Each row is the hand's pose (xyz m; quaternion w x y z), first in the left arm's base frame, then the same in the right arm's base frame.
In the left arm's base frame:
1: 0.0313 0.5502 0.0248 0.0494 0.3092 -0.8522 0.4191
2: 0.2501 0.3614 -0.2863 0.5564 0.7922 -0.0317 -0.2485
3: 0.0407 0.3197 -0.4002 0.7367 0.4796 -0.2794 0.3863
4: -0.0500 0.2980 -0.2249 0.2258 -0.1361 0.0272 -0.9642
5: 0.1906 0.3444 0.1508 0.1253 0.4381 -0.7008 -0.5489
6: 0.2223 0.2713 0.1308 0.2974 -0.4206 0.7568 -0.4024
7: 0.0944 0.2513 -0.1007 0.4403 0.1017 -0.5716 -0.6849
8: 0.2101 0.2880 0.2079 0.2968 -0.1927 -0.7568 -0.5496
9: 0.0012 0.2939 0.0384 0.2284 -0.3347 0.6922 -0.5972
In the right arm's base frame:
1: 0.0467 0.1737 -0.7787 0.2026 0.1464 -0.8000 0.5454
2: 0.1506 -0.1765 -0.9953 0.6397 0.6500 -0.2052 -0.3551
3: -0.0723 -0.1772 -1.0895 0.8771 0.2865 -0.2659 0.2792
4: -0.1439 -0.1025 -0.9200 0.0181 -0.1932 -0.1216 -0.9734
5: 0.1403 -0.0179 -0.5834 0.1210 0.2591 -0.8541 -0.4345
6: 0.1428 -0.0995 -0.5747 0.1172 -0.3349 0.7401 -0.5713
7: -0.0104 -0.1515 -0.7849 0.3351 -0.1042 -0.6856 -0.6378
8: 0.1460 -0.0539 -0.5093 0.1713 -0.3919 -0.7899 -0.4394
9: -0.0667 -0.0329 -0.6727 0.0329 -0.2559 0.6244 -0.7373

